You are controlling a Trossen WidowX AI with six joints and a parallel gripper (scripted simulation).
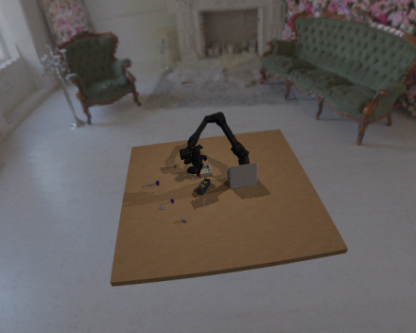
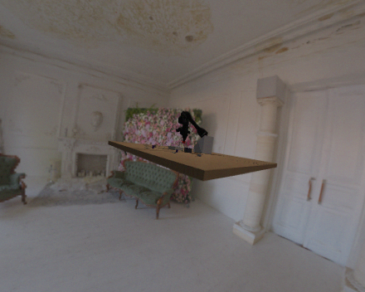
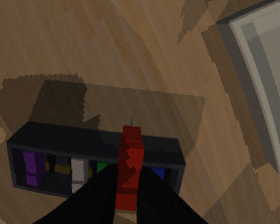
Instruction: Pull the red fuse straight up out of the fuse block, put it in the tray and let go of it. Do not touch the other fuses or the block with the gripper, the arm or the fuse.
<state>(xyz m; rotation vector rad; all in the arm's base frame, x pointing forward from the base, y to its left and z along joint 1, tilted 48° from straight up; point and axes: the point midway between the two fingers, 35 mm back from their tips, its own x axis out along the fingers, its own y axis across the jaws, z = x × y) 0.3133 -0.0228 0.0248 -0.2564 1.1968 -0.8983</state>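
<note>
My gripper tip is 4 cm past the yellow fuse, 2 cm to the right of it and 7 cm above it. Also, from my gripper tip: green fuse: 3 cm behind, 4 cm to the left, 7 cm below; then red fuse: 1 cm below; then white fuse: 2 cm behind, 5 cm to the left, 7 cm below.
</note>
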